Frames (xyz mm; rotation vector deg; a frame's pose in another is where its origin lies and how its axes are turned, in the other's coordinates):
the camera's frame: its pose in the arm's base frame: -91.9 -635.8 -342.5 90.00 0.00 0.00
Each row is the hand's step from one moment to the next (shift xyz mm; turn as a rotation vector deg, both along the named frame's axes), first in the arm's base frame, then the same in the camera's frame.
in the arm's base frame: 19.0 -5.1 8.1 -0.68 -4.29 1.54
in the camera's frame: 19.0 8.1 5.1 -0.68 1.54 4.29
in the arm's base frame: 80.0 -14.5 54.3 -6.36 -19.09 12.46
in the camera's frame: 80.0 54.3 14.5 -6.36 12.46 19.09
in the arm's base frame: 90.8 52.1 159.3 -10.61 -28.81 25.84
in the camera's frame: 90.8 159.3 -52.1 -10.61 25.84 28.81
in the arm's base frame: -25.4 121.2 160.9 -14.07 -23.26 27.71
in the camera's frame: -25.4 160.9 -121.2 -14.07 27.71 23.26
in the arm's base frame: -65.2 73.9 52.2 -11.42 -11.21 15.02
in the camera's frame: -65.2 52.2 -73.9 -11.42 15.02 11.21
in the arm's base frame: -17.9 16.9 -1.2 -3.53 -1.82 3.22
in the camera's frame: -17.9 -1.2 -16.9 -3.53 3.22 1.82
